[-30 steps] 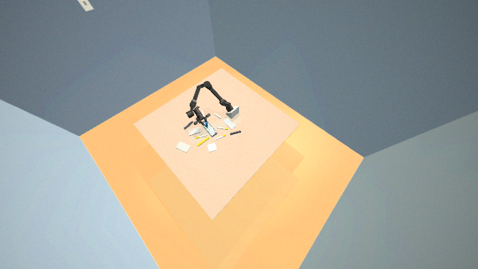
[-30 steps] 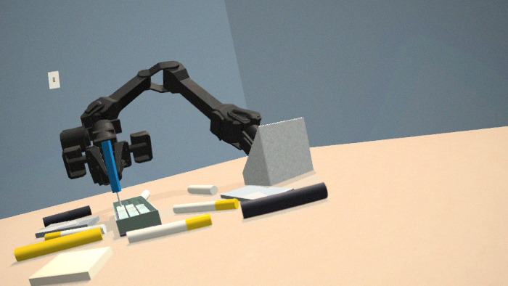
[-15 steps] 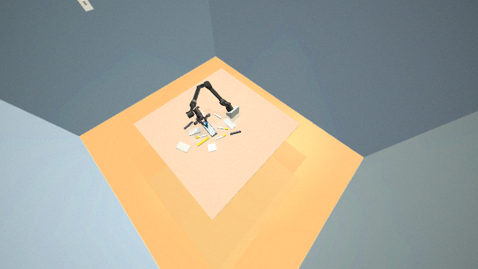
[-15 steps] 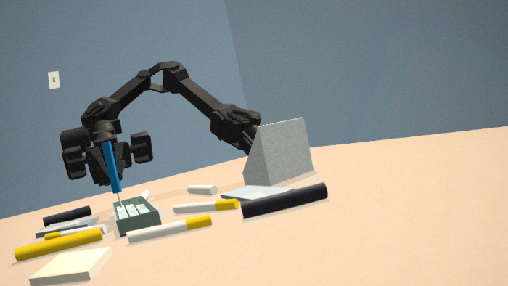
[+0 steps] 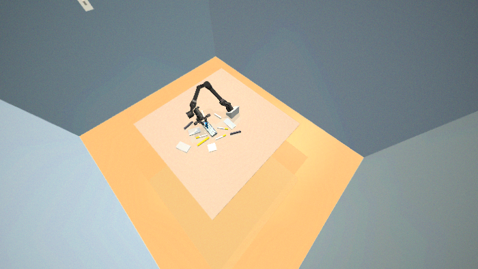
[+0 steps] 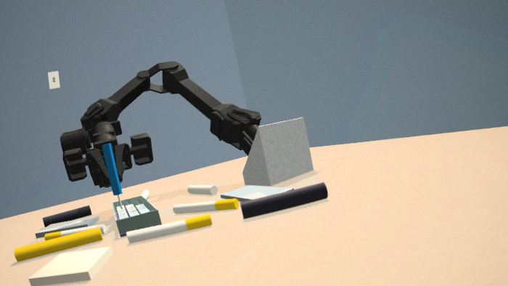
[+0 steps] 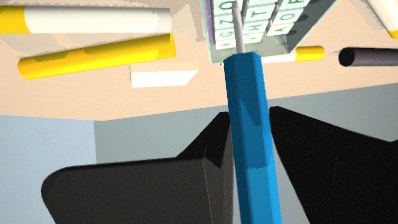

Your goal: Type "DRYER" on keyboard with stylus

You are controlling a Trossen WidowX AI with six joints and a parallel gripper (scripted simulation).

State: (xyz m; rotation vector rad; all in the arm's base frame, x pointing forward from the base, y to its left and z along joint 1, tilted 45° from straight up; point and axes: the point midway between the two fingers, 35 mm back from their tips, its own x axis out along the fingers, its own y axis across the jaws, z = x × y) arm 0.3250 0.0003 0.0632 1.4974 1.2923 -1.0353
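The blue stylus lies 20 mm below my gripper tip. From my gripper tip the other things lie so: grey pad: 220 mm behind, 100 mm to the left, 80 mm below; grey stylus tip: 50 mm below; yellow cylinder: 120 mm ahead, 70 mm to the left, 70 mm below.
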